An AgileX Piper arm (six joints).
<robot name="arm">
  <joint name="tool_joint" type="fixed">
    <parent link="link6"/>
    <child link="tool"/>
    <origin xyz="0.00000 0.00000 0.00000" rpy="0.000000 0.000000 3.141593"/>
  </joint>
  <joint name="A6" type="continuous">
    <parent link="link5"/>
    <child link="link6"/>
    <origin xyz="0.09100 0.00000 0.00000" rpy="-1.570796 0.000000 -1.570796"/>
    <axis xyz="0 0 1"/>
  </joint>
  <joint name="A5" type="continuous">
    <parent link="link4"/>
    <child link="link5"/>
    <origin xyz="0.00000 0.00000 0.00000" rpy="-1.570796 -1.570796 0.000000"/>
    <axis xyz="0 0 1"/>
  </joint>
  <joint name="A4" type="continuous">
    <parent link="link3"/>
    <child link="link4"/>
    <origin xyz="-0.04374 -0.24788 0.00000" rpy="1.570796 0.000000 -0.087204"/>
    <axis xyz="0 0 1"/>
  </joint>
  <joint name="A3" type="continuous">
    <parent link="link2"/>
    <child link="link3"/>
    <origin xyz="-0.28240 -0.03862 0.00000" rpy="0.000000 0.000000 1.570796"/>
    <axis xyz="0 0 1"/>
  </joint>
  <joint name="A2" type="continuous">
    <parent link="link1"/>
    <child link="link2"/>
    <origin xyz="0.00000 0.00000 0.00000" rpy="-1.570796 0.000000 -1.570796"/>
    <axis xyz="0 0 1"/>
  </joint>
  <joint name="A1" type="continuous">
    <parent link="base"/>
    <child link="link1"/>
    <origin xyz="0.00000 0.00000 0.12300" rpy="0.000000 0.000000 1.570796"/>
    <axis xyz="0 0 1"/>
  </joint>
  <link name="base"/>
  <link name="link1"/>
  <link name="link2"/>
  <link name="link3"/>
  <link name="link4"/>
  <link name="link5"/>
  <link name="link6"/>
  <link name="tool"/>
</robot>
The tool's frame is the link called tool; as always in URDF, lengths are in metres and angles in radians. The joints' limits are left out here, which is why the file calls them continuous.
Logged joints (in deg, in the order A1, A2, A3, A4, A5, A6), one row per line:
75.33, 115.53, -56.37, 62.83, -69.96, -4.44
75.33, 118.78, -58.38, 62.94, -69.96, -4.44
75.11, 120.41, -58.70, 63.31, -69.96, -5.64
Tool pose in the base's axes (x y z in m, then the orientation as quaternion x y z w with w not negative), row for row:
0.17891, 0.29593, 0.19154, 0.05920, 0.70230, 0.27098, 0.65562
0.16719, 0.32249, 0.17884, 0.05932, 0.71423, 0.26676, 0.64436
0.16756, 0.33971, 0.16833, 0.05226, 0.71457, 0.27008, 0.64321
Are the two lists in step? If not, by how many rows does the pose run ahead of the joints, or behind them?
The pose runs 2 rows behind the joints: the pose in row i belongs to the joints in row i - 2.
